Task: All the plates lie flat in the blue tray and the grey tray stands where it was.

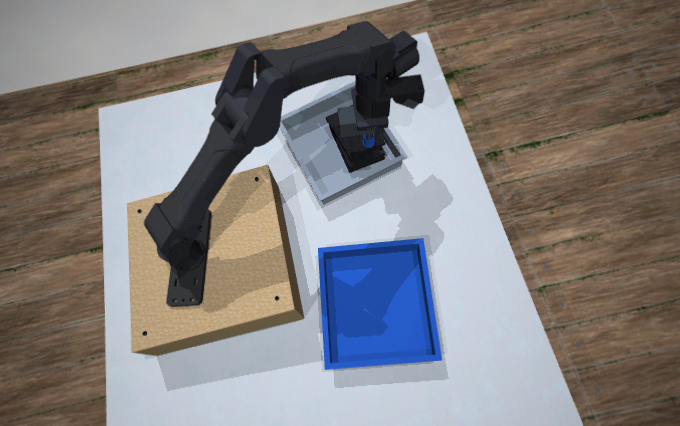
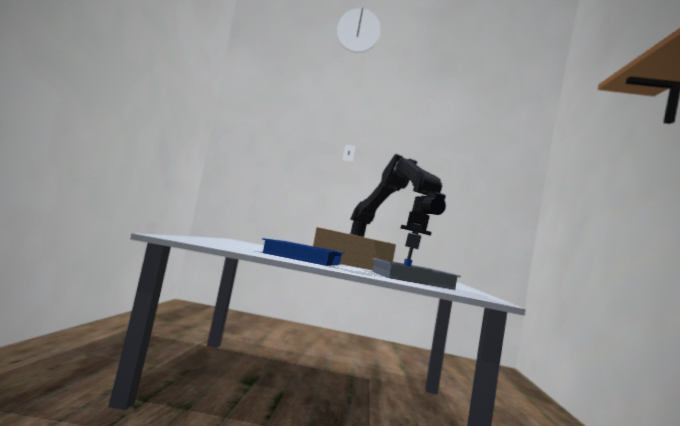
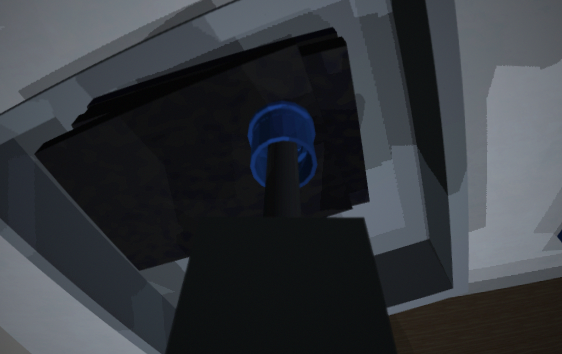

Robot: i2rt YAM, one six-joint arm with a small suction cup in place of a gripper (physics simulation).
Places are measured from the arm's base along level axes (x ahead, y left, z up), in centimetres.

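Where they show: hand, tool point: (image 1: 368,145) (image 2: 406,269) (image 3: 282,121); arm's base, link origin: (image 1: 190,256) (image 2: 356,239).
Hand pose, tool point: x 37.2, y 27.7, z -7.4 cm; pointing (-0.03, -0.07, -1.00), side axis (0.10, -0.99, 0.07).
Note:
Each offset is from my tool point to the top centre of the thing. Level surfaces: height alone.
A black square plate (image 1: 362,160) (image 3: 192,158) lies flat in the right half of the grey tray @[dz +1.5, dx -6.8, dy +1.7 cm] (image 1: 313,144) (image 2: 419,275) (image 3: 385,182); an edge of a further black plate shows beneath it. My gripper, a blue suction cup (image 1: 369,140) (image 2: 408,262) (image 3: 283,140), points straight down and presses on the middle of the top plate, inside the tray's walls. The blue tray @[dz +1.5, dx -0.1, dy -37.0 cm] (image 1: 376,245) (image 2: 300,251) stands nearer the front of the table and holds nothing.
The arm's base is bolted to a wooden block (image 1: 245,253) (image 2: 355,247) left of both trays. The white table @[dz -3.4 cm] (image 1: 486,275) ends close to the right of the grey tray; a wooden floor lies beyond it.

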